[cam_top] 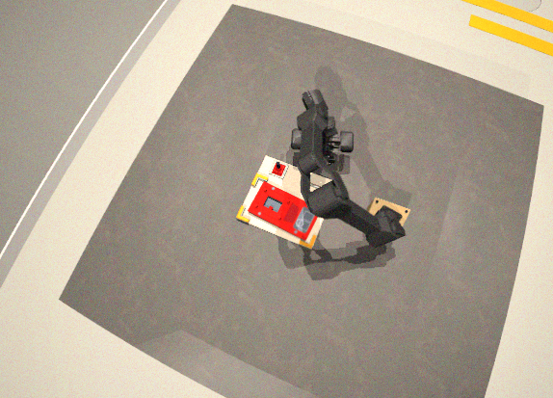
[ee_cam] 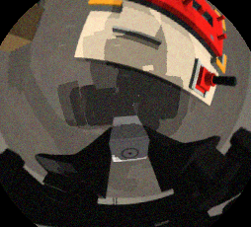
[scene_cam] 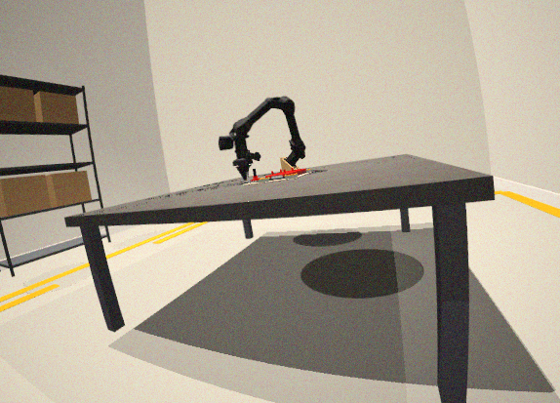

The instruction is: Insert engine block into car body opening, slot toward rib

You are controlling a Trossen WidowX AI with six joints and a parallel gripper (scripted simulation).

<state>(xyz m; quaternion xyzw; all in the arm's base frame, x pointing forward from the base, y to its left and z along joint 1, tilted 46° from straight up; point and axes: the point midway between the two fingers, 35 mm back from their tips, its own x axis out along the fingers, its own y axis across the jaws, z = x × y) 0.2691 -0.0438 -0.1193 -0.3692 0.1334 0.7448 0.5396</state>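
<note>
Now: gripper tip 10 mm below the engine block and 10 mm past it.
</note>
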